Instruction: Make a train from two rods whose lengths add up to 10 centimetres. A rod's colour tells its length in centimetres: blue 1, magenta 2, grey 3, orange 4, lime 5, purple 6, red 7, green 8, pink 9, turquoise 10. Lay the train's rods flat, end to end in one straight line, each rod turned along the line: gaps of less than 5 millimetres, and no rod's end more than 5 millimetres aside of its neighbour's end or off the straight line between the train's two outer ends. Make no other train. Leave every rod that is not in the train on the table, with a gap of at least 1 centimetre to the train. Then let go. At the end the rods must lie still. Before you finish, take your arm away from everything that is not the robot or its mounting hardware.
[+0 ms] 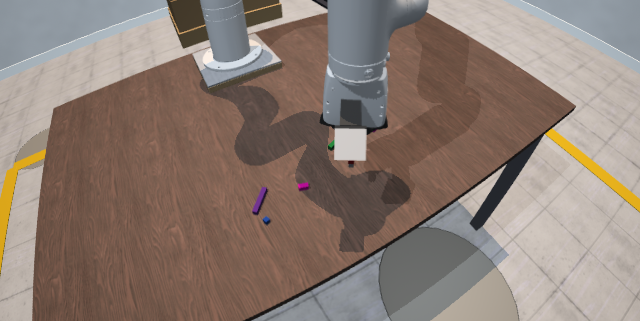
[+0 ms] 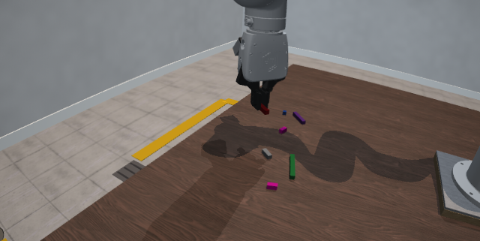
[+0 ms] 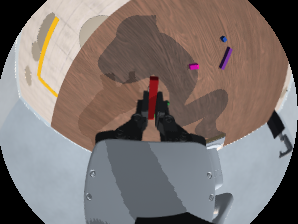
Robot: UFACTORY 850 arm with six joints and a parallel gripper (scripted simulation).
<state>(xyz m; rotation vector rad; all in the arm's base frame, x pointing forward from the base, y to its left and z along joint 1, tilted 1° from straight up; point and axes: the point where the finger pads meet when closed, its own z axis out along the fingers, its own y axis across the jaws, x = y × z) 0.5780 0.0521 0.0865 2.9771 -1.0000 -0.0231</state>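
The grey rod lies 110 mm below my hand, 40 mm behind it and 30 mm to the left of it. Round my hand: red rod 20 mm below; then purple rod 180 mm to the right, 110 mm below, 50 mm behind; then green rod 110 mm below, 110 mm behind, 50 mm to the left.
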